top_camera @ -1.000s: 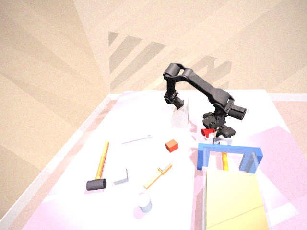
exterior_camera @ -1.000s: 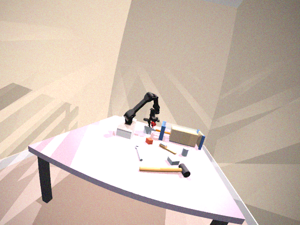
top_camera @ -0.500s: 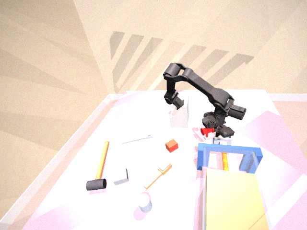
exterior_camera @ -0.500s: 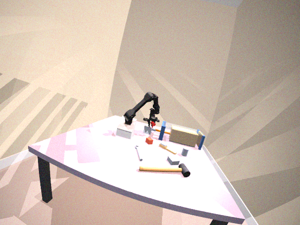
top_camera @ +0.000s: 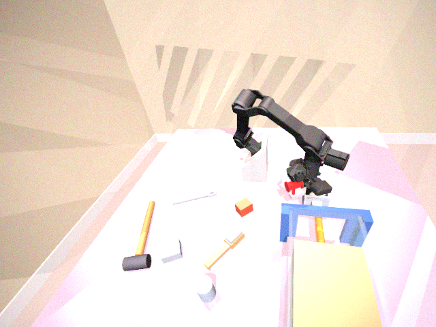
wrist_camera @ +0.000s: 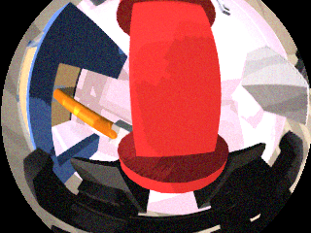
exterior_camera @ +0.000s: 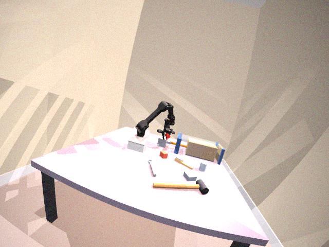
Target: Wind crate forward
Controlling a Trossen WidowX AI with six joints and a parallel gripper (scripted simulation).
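Now: gripper tip 2 cm below the crank handle, 1 cm to the left of it and 1 cm short of it. From my gripper tip the other things lie so: grey winch 6 cm below, 4 cm to the left, 4 cm behind; then frame 14 cm ahead, 4 cm to the left, 2 cm above; then red knob 5 cm to the right, 5 cm above, 2 cm ahead.
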